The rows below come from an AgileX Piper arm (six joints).
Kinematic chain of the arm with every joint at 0, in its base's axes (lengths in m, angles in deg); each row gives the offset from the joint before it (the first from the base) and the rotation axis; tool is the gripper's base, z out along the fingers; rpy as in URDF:
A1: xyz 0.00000 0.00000 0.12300 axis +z
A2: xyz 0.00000 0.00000 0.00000 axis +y
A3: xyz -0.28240 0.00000 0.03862 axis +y
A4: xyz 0.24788 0.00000 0.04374 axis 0.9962 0 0.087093
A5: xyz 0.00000 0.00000 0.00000 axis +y
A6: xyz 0.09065 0.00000 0.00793 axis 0.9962 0 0.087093
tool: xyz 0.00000 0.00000 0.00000 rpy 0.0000 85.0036 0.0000
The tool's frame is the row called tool.
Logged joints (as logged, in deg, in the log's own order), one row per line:
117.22, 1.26, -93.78, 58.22, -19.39, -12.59
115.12, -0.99, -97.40, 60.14, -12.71, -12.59
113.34, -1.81, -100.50, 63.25, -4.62, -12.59
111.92, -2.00, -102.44, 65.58, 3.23, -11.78
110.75, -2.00, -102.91, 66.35, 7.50, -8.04
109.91, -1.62, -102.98, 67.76, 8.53, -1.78
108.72, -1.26, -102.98, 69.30, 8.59, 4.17
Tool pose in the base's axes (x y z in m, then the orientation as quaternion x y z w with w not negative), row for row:
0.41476, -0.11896, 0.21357, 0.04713, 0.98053, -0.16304, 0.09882
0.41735, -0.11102, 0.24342, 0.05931, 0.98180, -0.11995, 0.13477
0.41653, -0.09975, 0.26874, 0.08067, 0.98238, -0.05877, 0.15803
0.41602, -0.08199, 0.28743, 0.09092, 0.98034, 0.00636, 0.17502
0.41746, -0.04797, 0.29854, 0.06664, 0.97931, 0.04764, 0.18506
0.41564, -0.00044, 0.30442, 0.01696, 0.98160, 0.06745, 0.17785
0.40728, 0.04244, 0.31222, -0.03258, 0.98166, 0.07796, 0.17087
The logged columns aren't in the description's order. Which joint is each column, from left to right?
Columns, left to right: A2, A6, A3, A5, A4, A1.
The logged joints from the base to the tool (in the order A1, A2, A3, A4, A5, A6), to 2 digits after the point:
-12.59, 117.22, -93.78, -19.39, 58.22, 1.26
-12.59, 115.12, -97.40, -12.71, 60.14, -0.99
-12.59, 113.34, -100.50, -4.62, 63.25, -1.81
-11.78, 111.92, -102.44, 3.23, 65.58, -2.00
-8.04, 110.75, -102.91, 7.50, 66.35, -2.00
-1.78, 109.91, -102.98, 8.53, 67.76, -1.62
4.17, 108.72, -102.98, 8.59, 69.30, -1.26

